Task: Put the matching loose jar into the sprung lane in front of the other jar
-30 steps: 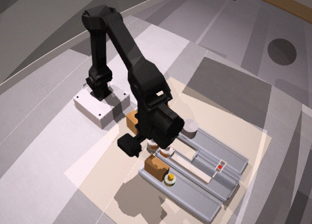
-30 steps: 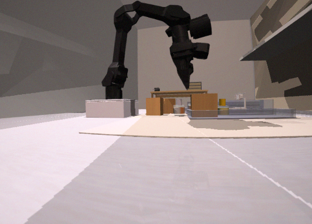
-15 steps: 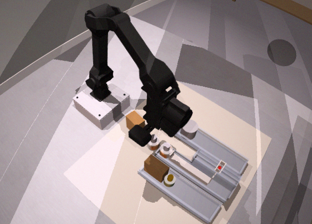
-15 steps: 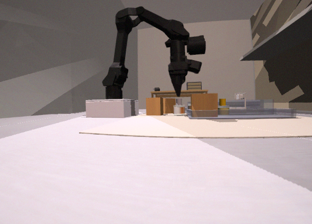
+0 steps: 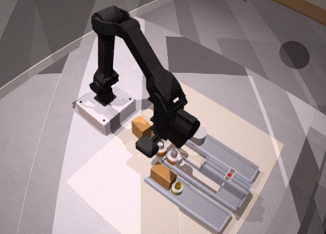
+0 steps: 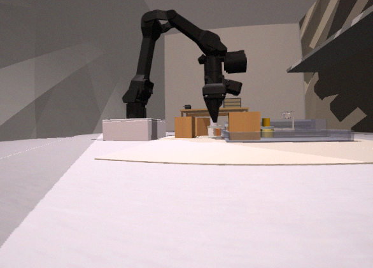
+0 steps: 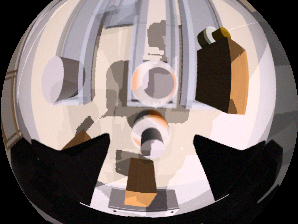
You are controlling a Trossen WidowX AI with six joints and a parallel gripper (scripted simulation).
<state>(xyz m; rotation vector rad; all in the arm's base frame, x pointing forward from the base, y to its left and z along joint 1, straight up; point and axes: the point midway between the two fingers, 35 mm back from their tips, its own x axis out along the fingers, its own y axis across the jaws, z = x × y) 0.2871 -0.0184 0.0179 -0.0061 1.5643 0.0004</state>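
Right now the brown box is 70 mm ahead of my gripper tip, 80 mm to the right of it and 10 mm below it. Also, from my gripper tip: grey cylinder: 70 mm ahead, 130 mm to the left, 20 mm below; then red marker: 240 mm ahead, 40 mm to the left, 20 mm above; then white pusher bar: 160 mm ahead, 30 mm to the left.
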